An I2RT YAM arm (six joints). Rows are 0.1 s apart.
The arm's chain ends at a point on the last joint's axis. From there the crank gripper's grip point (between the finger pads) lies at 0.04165 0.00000 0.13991 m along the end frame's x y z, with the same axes.
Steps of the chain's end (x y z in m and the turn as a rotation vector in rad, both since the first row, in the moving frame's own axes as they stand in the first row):
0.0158 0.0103 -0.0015 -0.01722 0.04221 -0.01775
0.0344 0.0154 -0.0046 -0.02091 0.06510 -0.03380
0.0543 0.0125 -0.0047 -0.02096 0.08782 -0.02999
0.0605 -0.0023 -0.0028 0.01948 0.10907 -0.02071
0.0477 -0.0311 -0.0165 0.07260 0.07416 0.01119
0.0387 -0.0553 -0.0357 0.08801 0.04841 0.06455
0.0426 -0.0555 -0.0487 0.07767 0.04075 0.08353
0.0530 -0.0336 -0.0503 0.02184 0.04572 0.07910
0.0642 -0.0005 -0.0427 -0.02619 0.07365 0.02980
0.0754 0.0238 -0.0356 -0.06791 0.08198 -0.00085
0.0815 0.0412 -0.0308 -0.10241 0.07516 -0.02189
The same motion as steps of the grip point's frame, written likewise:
0.0217 0.0119 -0.0034 -0.01722 0.04221 -0.01775
0.0434 0.0167 -0.0076 -0.02091 0.06510 -0.03380
0.0664 0.0140 -0.0089 -0.02096 0.08782 -0.02999
0.0754 -0.0060 -0.0082 0.01948 0.10907 -0.02071
0.0580 -0.0406 -0.0203 0.07260 0.07416 0.01119
0.0457 -0.0646 -0.0383 0.08801 0.04841 0.06455
0.0486 -0.0626 -0.0508 0.07767 0.04075 0.08353
0.0593 -0.0331 -0.0523 0.02184 0.04572 0.07910
0.0743 0.0045 -0.0462 -0.02619 0.07365 0.02980
0.0867 0.0331 -0.0398 -0.06791 0.08198 -0.00085
0.0920 0.0543 -0.0350 -0.10241 0.07516 -0.02189

